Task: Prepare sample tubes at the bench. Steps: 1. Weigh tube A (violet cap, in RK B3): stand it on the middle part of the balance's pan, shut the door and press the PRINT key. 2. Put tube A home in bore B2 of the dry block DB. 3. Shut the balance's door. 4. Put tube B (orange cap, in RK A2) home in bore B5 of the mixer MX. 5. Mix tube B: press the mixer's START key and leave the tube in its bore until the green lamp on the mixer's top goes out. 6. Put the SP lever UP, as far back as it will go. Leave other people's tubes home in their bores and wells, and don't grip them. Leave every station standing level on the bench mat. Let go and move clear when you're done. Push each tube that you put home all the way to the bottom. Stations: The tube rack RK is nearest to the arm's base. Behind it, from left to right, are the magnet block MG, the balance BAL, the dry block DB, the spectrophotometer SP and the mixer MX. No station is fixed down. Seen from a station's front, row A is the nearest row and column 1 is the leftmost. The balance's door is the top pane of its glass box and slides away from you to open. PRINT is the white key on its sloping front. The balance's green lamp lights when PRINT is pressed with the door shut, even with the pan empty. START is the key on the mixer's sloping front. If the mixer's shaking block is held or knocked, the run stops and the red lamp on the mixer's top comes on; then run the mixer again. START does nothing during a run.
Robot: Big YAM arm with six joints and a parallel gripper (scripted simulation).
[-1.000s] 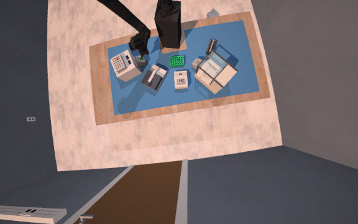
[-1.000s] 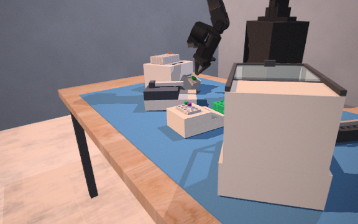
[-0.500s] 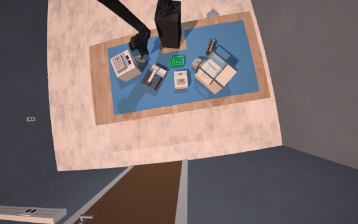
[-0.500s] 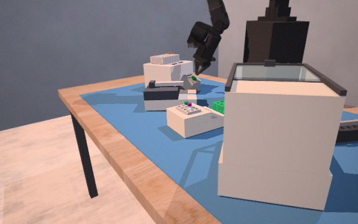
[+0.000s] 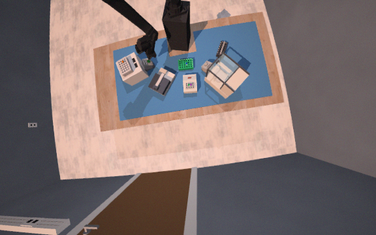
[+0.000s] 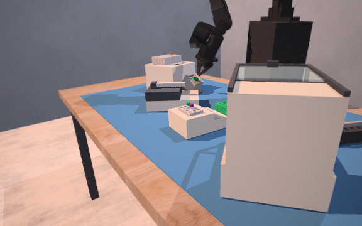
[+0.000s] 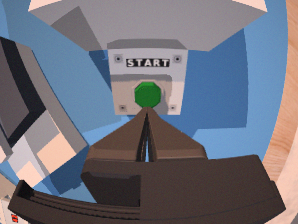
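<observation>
The mixer's start key lies 20 mm to the right of my hand and 20 mm below it. From my hand the other things lie so: mixer's shaking block 190 mm to the right, 60 mm above, 20 mm ahead; spectrophotometer lever 210 mm ahead, 30 mm to the left; orange-capped tube 190 mm to the right, 60 mm above, 10 mm behind.
</observation>
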